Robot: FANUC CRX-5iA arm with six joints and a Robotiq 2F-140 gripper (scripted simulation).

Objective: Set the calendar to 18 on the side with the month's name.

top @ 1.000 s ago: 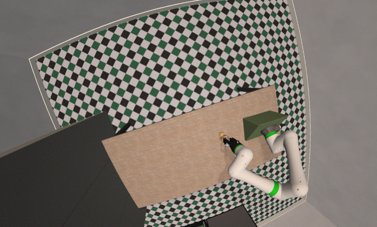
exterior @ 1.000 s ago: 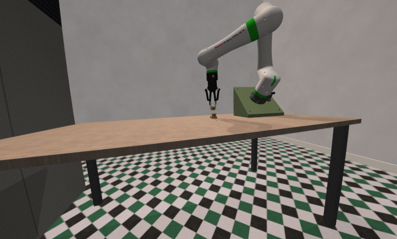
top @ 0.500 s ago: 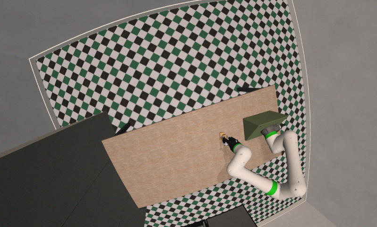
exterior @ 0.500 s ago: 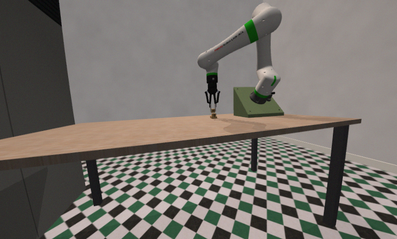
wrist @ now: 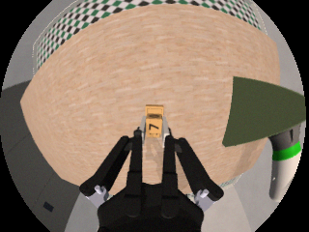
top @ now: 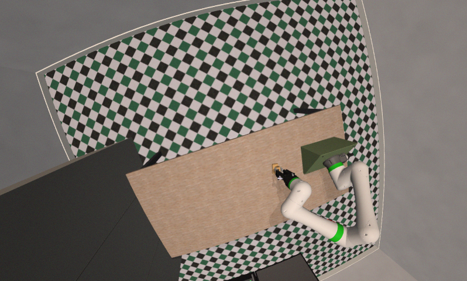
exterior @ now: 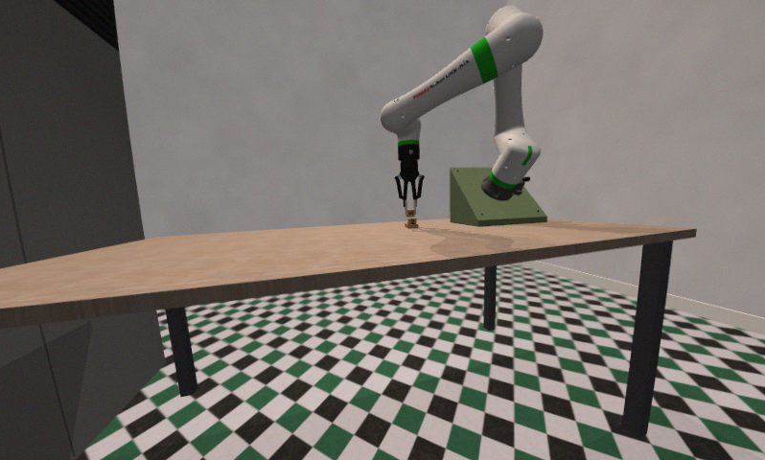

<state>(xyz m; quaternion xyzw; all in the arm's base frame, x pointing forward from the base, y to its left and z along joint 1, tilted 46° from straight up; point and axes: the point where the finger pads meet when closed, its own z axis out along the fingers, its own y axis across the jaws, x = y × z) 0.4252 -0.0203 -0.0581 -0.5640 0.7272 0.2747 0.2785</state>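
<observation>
My hand is 80 mm above the tray and 20 mm to the right of it.
</observation>
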